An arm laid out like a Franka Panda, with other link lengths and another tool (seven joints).
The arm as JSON. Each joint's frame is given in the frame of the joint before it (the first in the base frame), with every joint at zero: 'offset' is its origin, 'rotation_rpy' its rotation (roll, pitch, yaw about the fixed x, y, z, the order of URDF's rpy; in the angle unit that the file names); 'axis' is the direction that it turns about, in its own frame. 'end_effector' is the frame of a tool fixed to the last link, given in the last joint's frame.
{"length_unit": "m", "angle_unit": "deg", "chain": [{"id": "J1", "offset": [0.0, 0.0, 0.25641], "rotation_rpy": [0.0, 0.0, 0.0], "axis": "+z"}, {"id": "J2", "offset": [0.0, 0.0, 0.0], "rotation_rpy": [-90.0, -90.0, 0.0], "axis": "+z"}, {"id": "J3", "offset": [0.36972, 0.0, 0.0], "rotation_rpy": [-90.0, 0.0, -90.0], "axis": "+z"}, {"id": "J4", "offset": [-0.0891, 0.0, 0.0], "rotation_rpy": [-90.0, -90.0, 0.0], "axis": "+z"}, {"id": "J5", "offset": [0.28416, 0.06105, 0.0], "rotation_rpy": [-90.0, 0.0, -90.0], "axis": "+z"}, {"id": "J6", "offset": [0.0, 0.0, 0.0], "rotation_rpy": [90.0, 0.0, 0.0], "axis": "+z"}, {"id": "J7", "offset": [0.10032, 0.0, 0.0], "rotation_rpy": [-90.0, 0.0, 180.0], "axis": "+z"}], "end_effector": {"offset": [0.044, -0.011, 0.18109], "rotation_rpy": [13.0, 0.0, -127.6]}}
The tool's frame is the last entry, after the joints.
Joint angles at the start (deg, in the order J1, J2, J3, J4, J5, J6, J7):
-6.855 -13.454 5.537 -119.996 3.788 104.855 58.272
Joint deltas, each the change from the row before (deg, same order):
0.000 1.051 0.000 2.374 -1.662 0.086 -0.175
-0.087 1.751 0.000 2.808 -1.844 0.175 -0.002
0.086 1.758 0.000 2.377 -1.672 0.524 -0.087
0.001 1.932 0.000 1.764 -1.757 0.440 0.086
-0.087 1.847 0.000 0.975 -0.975 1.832 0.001
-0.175 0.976 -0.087 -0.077 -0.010 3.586 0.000
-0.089 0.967 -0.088 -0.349 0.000 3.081 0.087
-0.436 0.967 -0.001 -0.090 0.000 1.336 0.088
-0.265 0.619 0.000 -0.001 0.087 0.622 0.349
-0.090 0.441 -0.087 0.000 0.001 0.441 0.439
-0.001 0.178 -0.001 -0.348 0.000 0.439 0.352
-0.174 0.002 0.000 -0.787 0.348 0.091 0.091
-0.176 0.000 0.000 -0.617 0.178 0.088 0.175
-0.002 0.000 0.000 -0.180 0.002 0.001 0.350
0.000 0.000 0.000 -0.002 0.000 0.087 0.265
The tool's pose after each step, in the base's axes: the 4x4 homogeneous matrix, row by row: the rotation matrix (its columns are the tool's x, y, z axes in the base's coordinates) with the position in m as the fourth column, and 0 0 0 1 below. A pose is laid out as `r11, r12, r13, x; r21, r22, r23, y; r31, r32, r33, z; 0, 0, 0, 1`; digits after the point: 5 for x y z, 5 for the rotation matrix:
-0.38273, -0.90135, 0.20268, 0.36612; -0.92378, 0.37624, -0.07120, 0.03194; -0.01208, -0.21448, -0.97665, 0.43960; 0, 0, 0, 1
-0.37560, -0.89943, 0.22351, 0.38142; -0.92676, 0.36276, -0.09760, 0.02571; 0.00670, -0.24380, -0.96980, 0.44519; 0, 0, 0, 1
-0.36573, -0.89835, 0.24333, 0.39628; -0.93042, 0.34626, -0.12009, 0.02099; 0.02363, -0.27032, -0.96248, 0.44836; 0, 0, 0, 1
-0.35976, -0.89941, 0.24827, 0.40955; -0.93187, 0.33301, -0.14397, 0.01548; 0.04682, -0.28315, -0.95793, 0.44606; 0, 0, 0, 1
-0.35584, -0.89626, 0.26474, 0.42431; -0.93302, 0.32454, -0.15538, 0.01160; 0.05334, -0.30230, -0.95172, 0.44111; 0, 0, 0, 1
-0.35754, -0.88215, 0.30655, 0.43816; -0.93320, 0.32477, -0.15382, 0.00950; 0.03613, -0.34107, -0.93934, 0.43845; 0, 0, 0, 1
-0.35900, -0.87101, 0.33535, 0.44931; -0.93305, 0.32599, -0.15214, 0.00807; 0.02319, -0.36752, -0.92973, 0.43349; 0, 0, 0, 1
-0.36605, -0.86669, 0.33892, 0.45598; -0.93039, 0.33324, -0.15269, 0.00439; 0.01939, -0.37122, -0.92834, 0.42746; 0, 0, 0, 1
-0.37567, -0.86296, 0.33790, 0.45986; -0.92662, 0.34350, -0.15293, 0.00246; 0.01590, -0.37056, -0.92867, 0.42359; 0, 0, 0, 1
-0.38505, -0.85920, 0.33691, 0.46269; -0.92279, 0.35296, -0.15452, 0.00112; 0.01385, -0.37039, -0.92877, 0.42081; 0, 0, 0, 1
-0.39019, -0.85761, 0.33505, 0.46343; -0.92064, 0.35827, -0.15513, 0.00130; 0.01301, -0.36899, -0.92934, 0.41779; 0, 0, 0, 1
-0.39612, -0.85949, 0.32307, 0.46094; -0.91813, 0.36631, -0.15121, 0.00087; 0.01162, -0.35651, -0.93422, 0.41286; 0, 0, 0, 1
-0.40254, -0.85998, 0.31369, 0.45902; -0.91533, 0.37376, -0.14995, 0.00007; 0.01171, -0.34749, -0.93761, 0.40901; 0, 0, 0, 1
-0.40810, -0.85862, 0.31020, 0.45854; -0.91286, 0.37931, -0.15103, 0.00029; 0.01202, -0.34480, -0.93860, 0.40785; 0, 0, 0, 1
-0.41222, -0.85630, 0.31117, 0.45895; -0.91102, 0.38333, -0.15199, 0.00043; 0.01087, -0.34614, -0.93812, 0.40798; 0, 0, 0, 1

